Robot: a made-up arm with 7 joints. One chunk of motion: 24 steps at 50 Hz.
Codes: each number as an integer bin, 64 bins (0 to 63) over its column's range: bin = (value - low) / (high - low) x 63, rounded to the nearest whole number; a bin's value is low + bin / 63 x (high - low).
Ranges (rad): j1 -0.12..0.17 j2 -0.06..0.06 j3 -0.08..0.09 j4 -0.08..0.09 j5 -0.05..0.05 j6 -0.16..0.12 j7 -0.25..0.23
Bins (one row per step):
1: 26 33 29 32 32 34 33
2: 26 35 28 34 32 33 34
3: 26 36 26 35 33 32 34
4: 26 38 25 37 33 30 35
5: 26 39 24 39 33 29 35
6: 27 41 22 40 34 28 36
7: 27 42 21 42 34 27 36
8: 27 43 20 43 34 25 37
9: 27 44 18 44 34 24 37
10: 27 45 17 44 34 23 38
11: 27 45 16 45 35 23 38
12: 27 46 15 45 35 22 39
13: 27 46 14 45 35 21 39
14: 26 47 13 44 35 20 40
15: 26 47 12 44 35 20 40
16: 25 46 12 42 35 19 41
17: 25 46 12 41 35 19 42
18: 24 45 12 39 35 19 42
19: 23 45 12 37 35 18 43
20: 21 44 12 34 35 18 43
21: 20 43 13 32 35 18 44
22: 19 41 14 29 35 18 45
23: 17 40 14 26 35 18 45
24: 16 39 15 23 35 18 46
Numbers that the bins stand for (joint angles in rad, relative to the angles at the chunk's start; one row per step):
1: -0.0003 0.0029 -0.0017 0.0063 0.0008 -0.0089 0.0014
2: -0.0003 0.0067 -0.0044 0.0117 0.0008 -0.0133 0.0090
3: -0.0003 0.0086 -0.0098 0.0144 0.0024 -0.0178 0.0090
4: -0.0003 0.0124 -0.0125 0.0198 0.0024 -0.0267 0.0167
5: -0.0003 0.0143 -0.0152 0.0252 0.0024 -0.0311 0.0167
6: 0.0043 0.0181 -0.0206 0.0279 0.0040 -0.0356 0.0243
7: 0.0043 0.0200 -0.0233 0.0333 0.0040 -0.0400 0.0243
8: 0.0043 0.0219 -0.0260 0.0360 0.0040 -0.0489 0.0319
9: 0.0043 0.0238 -0.0314 0.0387 0.0040 -0.0533 0.0319
10: 0.0043 0.0257 -0.0341 0.0387 0.0040 -0.0578 0.0395
11: 0.0043 0.0257 -0.0368 0.0414 0.0056 -0.0578 0.0395
12: 0.0043 0.0276 -0.0395 0.0414 0.0056 -0.0622 0.0471
13: 0.0043 0.0276 -0.0422 0.0414 0.0056 -0.0667 0.0471
14: -0.0003 0.0295 -0.0449 0.0387 0.0056 -0.0711 0.0548
15: -0.0003 0.0295 -0.0476 0.0387 0.0056 -0.0711 0.0548
16: -0.0049 0.0276 -0.0476 0.0333 0.0056 -0.0756 0.0624
17: -0.0049 0.0276 -0.0476 0.0306 0.0056 -0.0756 0.0700
18: -0.0095 0.0257 -0.0476 0.0252 0.0056 -0.0756 0.0700
19: -0.0141 0.0257 -0.0476 0.0198 0.0056 -0.0800 0.0776
20: -0.0233 0.0238 -0.0476 0.0117 0.0056 -0.0800 0.0776
21: -0.0279 0.0219 -0.0449 0.0063 0.0056 -0.0800 0.0852
22: -0.0325 0.0181 -0.0422 -0.0017 0.0056 -0.0800 0.0929
23: -0.0417 0.0162 -0.0422 -0.0098 0.0056 -0.0800 0.0929
24: -0.0463 0.0143 -0.0395 -0.0179 0.0056 -0.0800 0.1005

